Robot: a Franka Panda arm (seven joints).
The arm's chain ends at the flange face. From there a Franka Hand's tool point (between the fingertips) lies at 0.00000 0.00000 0.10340 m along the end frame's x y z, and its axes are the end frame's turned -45 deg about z.
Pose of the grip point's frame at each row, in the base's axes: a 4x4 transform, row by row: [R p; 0 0 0 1], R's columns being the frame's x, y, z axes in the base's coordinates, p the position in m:
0.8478 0.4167 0.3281 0.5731; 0.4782 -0.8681 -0.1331 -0.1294; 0.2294 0.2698 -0.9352 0.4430; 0 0 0 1
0.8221 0.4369 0.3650 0.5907; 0.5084 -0.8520 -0.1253 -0.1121; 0.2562 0.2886 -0.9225 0.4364; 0 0 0 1
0.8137 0.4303 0.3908 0.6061; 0.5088 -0.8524 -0.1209 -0.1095; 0.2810 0.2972 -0.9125 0.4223; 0 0 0 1
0.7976 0.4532 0.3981 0.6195; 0.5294 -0.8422 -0.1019 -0.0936; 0.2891 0.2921 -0.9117 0.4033; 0 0 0 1
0.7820 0.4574 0.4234 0.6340; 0.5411 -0.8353 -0.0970 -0.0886; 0.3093 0.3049 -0.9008 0.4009; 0 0 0 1
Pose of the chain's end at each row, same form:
0.8941 -0.3048 0.3281 0.5392; -0.2757 -0.9520 -0.1331 -0.1156; 0.3530 0.0286 -0.9352 0.5397; 0 0 0 1
0.8902 -0.2724 0.3650 0.5530; -0.2430 -0.9619 -0.1253 -0.0991; 0.3852 0.0229 -0.9225 0.5318; 0 0 0 1
0.8796 -0.2711 0.3908 0.5657; -0.2430 -0.9625 -0.1209 -0.0970; 0.4088 0.0115 -0.9125 0.5167; 0 0 0 1
0.8844 -0.2435 0.3981 0.5783; -0.2212 -0.9699 -0.1019 -0.0831; 0.4110 0.0021 -0.9117 0.4976; 0 0 0 1
0.8764 -0.2295 0.4234 0.5902; -0.2080 -0.9733 -0.0970 -0.0786; 0.4343 -0.0031 -0.9008 0.4940; 0 0 0 1

